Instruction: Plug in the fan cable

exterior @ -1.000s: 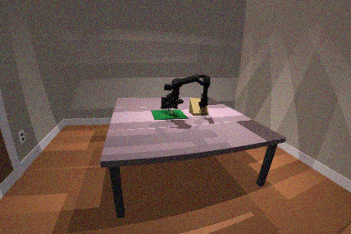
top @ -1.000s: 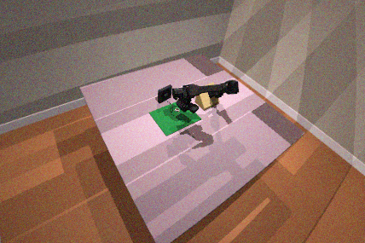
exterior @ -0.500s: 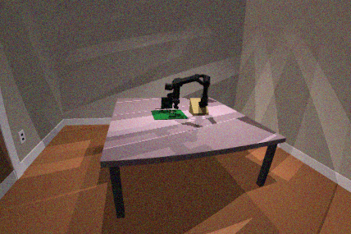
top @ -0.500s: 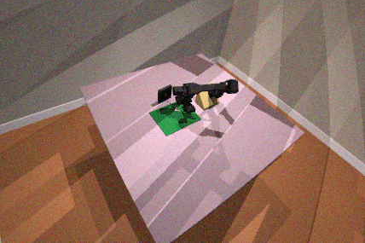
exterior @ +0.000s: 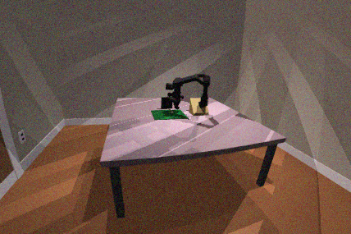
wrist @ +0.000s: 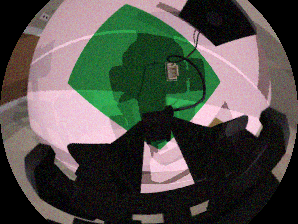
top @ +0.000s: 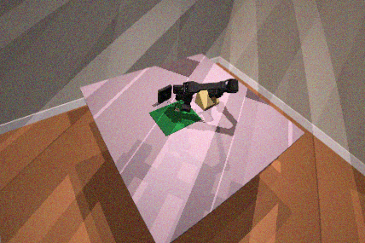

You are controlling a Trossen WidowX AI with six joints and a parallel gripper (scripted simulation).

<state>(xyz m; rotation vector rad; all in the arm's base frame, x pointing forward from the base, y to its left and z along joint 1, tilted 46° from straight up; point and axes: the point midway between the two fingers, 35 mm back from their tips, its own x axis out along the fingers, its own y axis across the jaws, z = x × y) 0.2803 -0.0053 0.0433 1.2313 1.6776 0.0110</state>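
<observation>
My gripper tip is now 10 mm short of the four-pin header, 80 mm to the left of it and 80 mm above it. From my gripper tip the other things lie so: dark plug: 10 mm behind, 10 mm to the left; then green board: 50 mm ahead, 40 mm to the right, 90 mm below; then black fan: 20 mm ahead, 220 mm to the right, 20 mm below.
</observation>
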